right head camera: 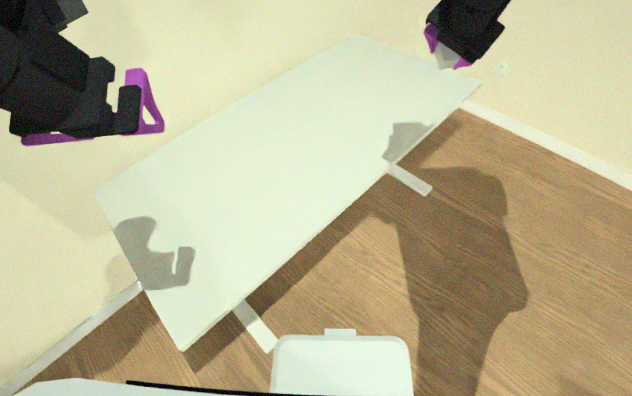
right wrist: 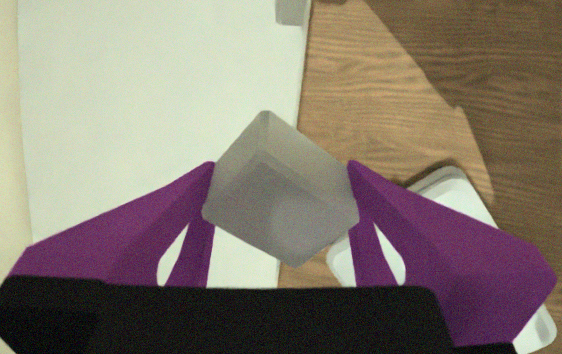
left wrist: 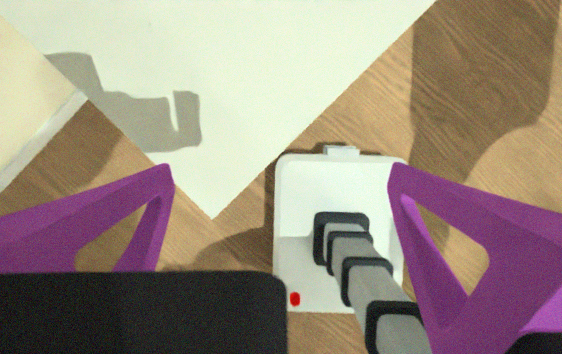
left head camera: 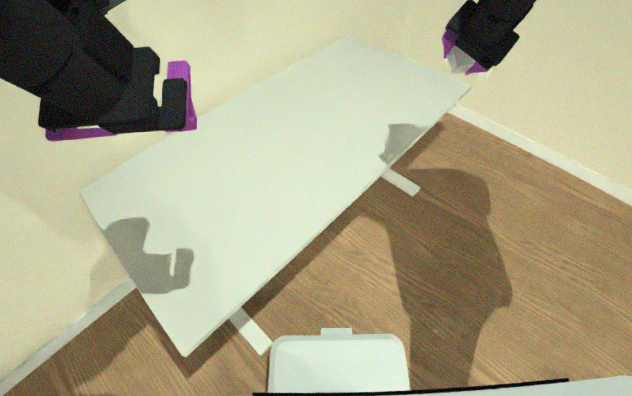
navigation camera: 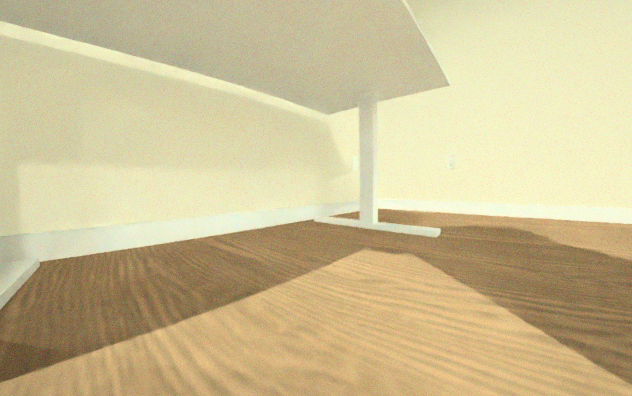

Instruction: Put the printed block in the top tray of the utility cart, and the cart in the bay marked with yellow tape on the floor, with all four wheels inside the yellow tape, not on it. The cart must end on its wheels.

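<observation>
The printed block (left head camera: 460, 60) (right head camera: 446, 57) (right wrist: 284, 205) is a grey, faceted piece. My right gripper (left head camera: 458, 62) (right head camera: 445, 58) (right wrist: 281, 175) is shut on it, and holds it in the air by the far right end of the white table. My left gripper (left head camera: 122, 131) (right head camera: 92, 134) (left wrist: 280, 175) is open, with nothing between its widely spread purple fingers. It hangs high toward the left end of the table. The utility cart and the yellow tape bay do not show in these views.
The white table (left head camera: 250, 175) (right head camera: 260, 165) (left wrist: 260, 60) (right wrist: 125, 100) stands diagonally ahead, near the walls (navigation camera: 525, 125). Its leg (navigation camera: 368, 160) stands on a long foot (navigation camera: 410, 230). My white base (left head camera: 340, 365) (right head camera: 342, 367) (left wrist: 325, 190) is close to the table's near edge, on the wooden floor (navigation camera: 325, 340).
</observation>
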